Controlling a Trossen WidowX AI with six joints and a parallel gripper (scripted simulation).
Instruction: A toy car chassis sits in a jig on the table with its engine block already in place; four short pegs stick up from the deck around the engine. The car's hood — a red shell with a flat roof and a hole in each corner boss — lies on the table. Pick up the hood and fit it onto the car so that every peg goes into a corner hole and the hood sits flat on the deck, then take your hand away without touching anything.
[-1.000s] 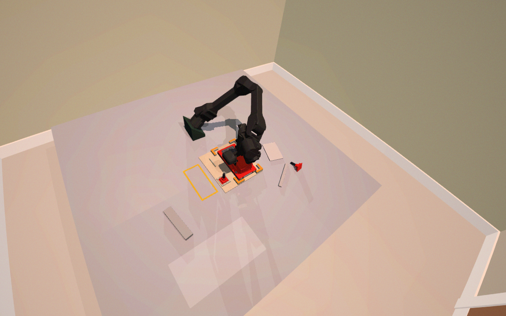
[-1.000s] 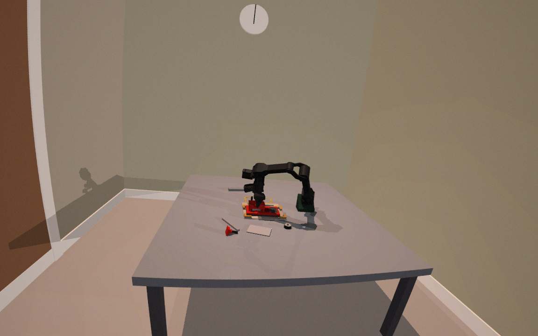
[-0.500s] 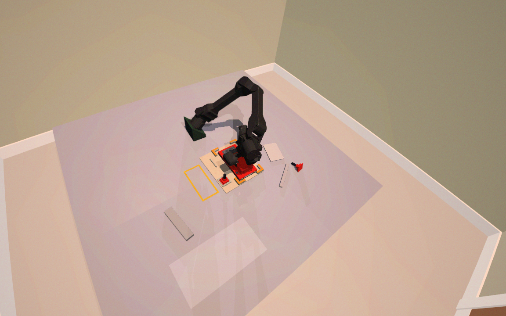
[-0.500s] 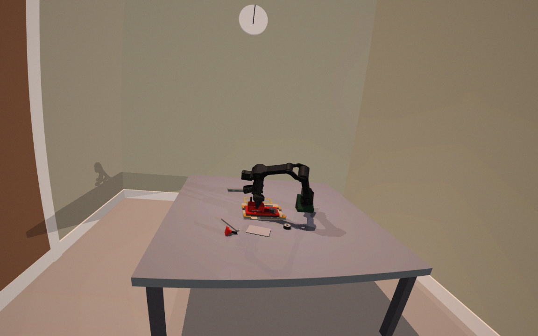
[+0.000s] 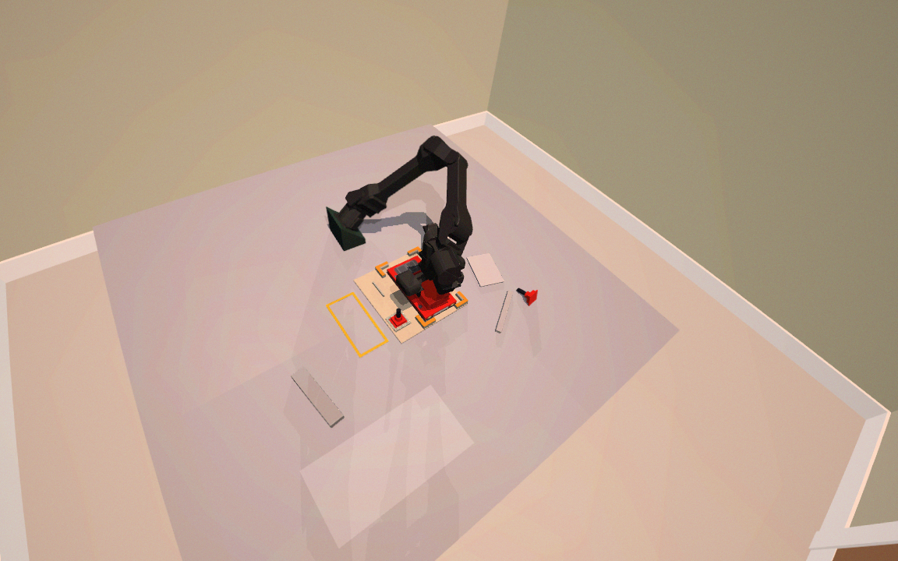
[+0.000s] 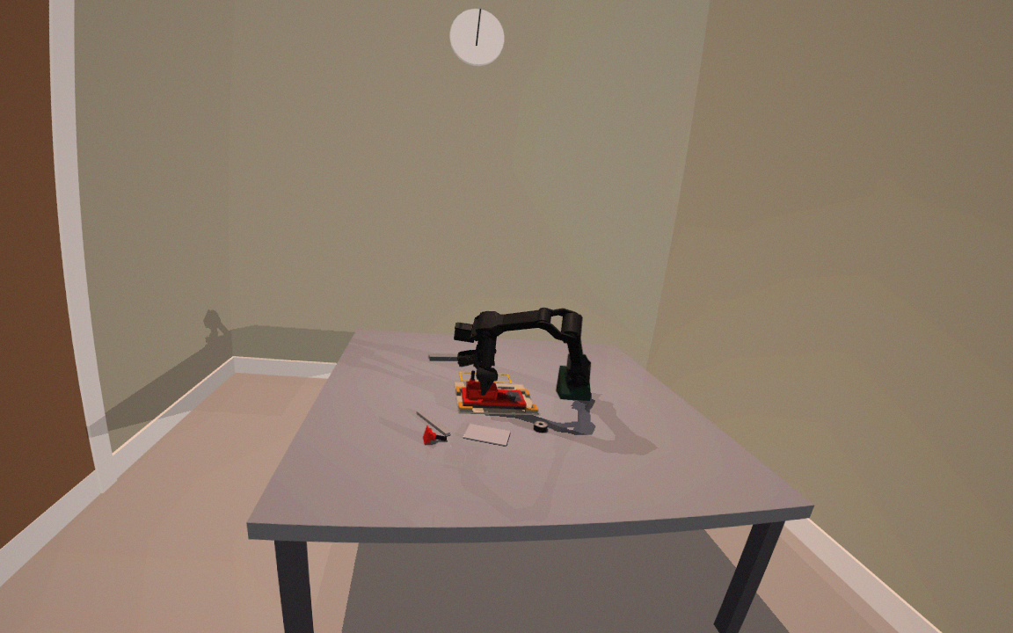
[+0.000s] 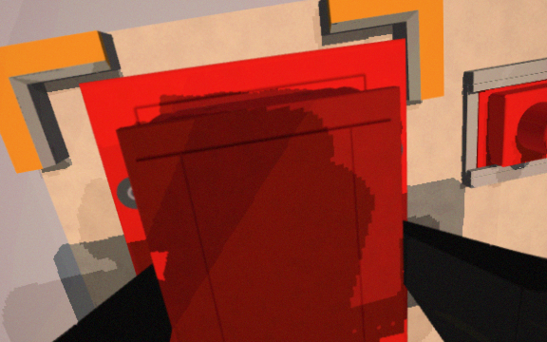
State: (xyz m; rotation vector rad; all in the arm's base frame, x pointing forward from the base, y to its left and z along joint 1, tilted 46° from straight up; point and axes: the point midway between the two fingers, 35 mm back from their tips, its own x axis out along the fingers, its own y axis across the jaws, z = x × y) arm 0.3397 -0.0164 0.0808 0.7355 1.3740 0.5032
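The grey engine block lies 10 mm to the left of my gripper tip and 20 mm below it. The rest, counted from my gripper tip: red hood: 10 mm above; then grey holder: 10 mm ahead, 110 mm to the right, 10 mm below; then pale plate: 20 mm ahead, 210 mm to the left, 40 mm below.
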